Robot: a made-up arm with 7 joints. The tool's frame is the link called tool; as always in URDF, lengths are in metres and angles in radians. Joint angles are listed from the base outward.
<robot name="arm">
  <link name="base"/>
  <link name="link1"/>
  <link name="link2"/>
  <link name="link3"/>
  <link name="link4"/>
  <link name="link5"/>
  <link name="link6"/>
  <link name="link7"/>
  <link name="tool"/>
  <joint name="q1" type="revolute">
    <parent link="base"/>
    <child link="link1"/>
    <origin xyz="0.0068 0.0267 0.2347" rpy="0 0 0"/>
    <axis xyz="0 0 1"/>
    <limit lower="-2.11" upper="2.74"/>
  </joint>
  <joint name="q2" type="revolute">
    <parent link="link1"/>
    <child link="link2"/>
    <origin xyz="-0.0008 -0.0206 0.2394" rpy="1.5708 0 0"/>
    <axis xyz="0 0 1"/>
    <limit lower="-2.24" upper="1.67"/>
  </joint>
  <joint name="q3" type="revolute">
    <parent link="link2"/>
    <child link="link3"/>
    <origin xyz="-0.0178 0.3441 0.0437" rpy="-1.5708 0 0"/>
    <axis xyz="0 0 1"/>
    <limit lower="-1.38" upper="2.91"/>
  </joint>
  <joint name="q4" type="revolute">
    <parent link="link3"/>
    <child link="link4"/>
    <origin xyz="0.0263 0.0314 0.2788" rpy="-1.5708 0 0"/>
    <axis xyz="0 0 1"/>
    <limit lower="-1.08" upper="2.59"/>
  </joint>
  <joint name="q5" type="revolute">
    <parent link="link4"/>
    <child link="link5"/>
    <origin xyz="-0.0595 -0.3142 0.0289" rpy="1.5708 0 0"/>
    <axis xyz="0 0 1"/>
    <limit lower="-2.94" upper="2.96"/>
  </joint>
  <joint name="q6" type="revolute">
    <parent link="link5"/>
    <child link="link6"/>
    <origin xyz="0.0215 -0.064 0.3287" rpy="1.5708 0 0"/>
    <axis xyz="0 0 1"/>
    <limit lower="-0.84" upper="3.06"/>
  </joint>
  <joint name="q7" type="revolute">
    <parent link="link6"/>
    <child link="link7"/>
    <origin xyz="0.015 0.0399 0.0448" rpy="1.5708 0 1.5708"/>
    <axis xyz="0 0 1"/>
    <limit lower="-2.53" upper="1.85"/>
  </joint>
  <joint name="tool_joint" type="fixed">
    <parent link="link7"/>
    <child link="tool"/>
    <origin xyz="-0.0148 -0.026 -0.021" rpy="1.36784 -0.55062 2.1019"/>
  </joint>
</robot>
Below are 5 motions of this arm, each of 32 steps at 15 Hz.
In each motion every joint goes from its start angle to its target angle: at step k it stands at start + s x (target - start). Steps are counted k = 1, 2, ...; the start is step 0. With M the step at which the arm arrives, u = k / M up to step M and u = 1 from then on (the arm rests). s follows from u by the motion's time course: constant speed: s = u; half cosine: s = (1 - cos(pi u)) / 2; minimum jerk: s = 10 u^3 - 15 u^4 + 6 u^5.
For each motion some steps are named. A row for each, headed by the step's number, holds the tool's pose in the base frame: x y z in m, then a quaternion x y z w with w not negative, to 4 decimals.
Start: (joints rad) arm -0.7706 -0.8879 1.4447 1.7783 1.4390 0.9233 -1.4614
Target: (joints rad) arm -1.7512 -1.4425 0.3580 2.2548 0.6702 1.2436 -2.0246
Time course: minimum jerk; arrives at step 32
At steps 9, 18, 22, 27, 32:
9: 0.6807 0.0630 0.5983 0.2436 0.5520 0.1298 0.7868
18: 0.4021 -0.2892 0.1910 0.1866 0.6390 -0.1517 0.7307
22: 0.1987 -0.3006 0.0811 0.1760 0.6857 -0.1899 0.6802
27: 0.0574 -0.2536 0.0320 0.1807 0.7150 -0.1895 0.6483
32: 0.0318 -0.2396 0.0255 0.1831 0.7197 -0.1871 0.6430

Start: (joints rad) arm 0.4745 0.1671 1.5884 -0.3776 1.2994 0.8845 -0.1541
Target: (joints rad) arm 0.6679 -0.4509 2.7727 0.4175 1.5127 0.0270 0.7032
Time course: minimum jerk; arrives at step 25
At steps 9, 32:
9: 0.0332 -0.1249 1.7498 0.0667 0.2691 0.9586 0.0658
32: 0.1954 0.1594 1.7439 0.5206 -0.0801 -0.7337 0.4292

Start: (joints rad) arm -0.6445 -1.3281 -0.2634 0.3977 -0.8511 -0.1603 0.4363
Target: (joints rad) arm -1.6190 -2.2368 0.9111 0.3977 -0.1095 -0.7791 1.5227
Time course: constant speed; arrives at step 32
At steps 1, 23, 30, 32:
1: 0.9460 -0.8758 0.5816 0.1168 -0.5250 0.8311 0.1416
23: 0.2957 -1.0191 -0.2375 -0.2614 -0.7517 0.2189 0.5646
30: 0.1378 -0.8967 -0.4157 -0.2876 -0.7354 -0.0574 0.6109
32: 0.1042 -0.8557 -0.4566 -0.2865 -0.7279 -0.1348 0.6082

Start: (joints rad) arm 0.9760 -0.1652 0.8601 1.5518 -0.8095 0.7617 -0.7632
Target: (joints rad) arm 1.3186 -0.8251 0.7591 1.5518 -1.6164 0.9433 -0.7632
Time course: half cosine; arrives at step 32
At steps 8, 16, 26, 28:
8: -0.0439 0.7775 1.1053 -0.5523 -0.4058 0.2353 0.6891
16: -0.0776 0.8898 0.9600 -0.5485 -0.4952 0.2791 0.6133
26: -0.1725 0.9736 0.7466 -0.5125 -0.6033 0.3450 0.5044
28: -0.1859 0.9784 0.7207 -0.5061 -0.6149 0.3531 0.4910

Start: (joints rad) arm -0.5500 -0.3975 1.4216 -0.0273 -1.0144 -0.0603 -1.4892
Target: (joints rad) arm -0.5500 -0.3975 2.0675 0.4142 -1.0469 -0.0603 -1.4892
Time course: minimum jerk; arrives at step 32
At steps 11, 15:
11: 0.3547 -0.3565 1.6625 -0.5101 0.0121 -0.3461 0.7873
15: 0.3929 -0.3028 1.6684 -0.5253 -0.0293 -0.2793 0.8032

